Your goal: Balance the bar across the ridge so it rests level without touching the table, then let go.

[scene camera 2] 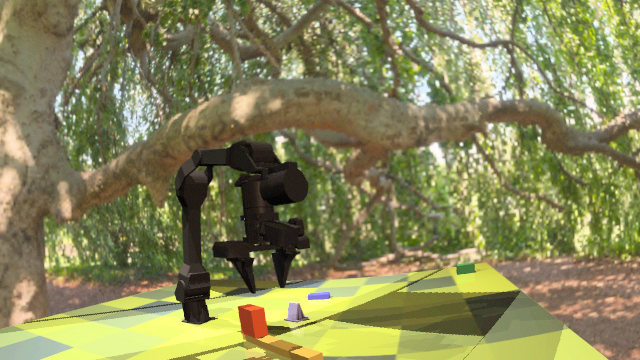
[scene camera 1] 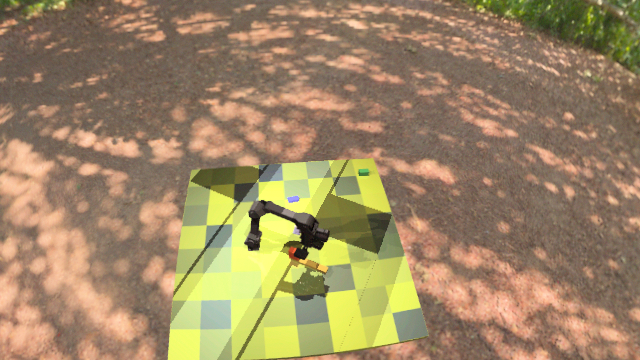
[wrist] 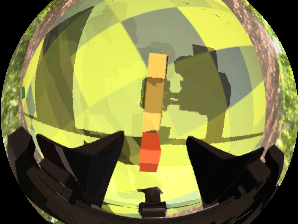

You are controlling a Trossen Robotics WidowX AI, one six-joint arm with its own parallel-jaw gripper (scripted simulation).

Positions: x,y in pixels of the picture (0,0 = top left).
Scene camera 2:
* my gripper: 268,290
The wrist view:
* my gripper: 156,138
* bar: 150,154
